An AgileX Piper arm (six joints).
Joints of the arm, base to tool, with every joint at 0 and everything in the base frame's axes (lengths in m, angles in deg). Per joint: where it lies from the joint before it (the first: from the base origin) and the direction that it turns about. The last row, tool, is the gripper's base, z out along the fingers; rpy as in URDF.
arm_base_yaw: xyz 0 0 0.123 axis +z
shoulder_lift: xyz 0 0 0 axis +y
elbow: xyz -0.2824 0 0.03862 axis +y
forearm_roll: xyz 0.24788 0 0.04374 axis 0.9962 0 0.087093
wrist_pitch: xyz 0 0 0 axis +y
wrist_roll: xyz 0.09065 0 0.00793 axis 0.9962 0 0.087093
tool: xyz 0 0 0 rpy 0 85.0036 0
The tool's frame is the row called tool.
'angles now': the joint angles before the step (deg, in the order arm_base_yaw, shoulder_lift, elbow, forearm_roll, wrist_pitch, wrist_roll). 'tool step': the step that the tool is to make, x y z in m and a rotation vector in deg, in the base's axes. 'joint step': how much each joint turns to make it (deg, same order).
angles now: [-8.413, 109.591, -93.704, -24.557, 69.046, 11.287]
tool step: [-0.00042, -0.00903, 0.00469, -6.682, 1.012, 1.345]
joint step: [0.000, 0.001, 0.000, -6.872, 0.000, -0.053]
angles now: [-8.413, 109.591, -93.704, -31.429, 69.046, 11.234]
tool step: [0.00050, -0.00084, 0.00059, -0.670, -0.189, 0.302]
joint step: [0.000, 0.000, 0.000, -0.681, -0.335, 0.000]
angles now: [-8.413, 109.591, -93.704, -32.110, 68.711, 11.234]
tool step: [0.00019, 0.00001, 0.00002, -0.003, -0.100, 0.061]
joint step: [0.000, 0.001, -0.001, 0.000, -0.117, 0.001]
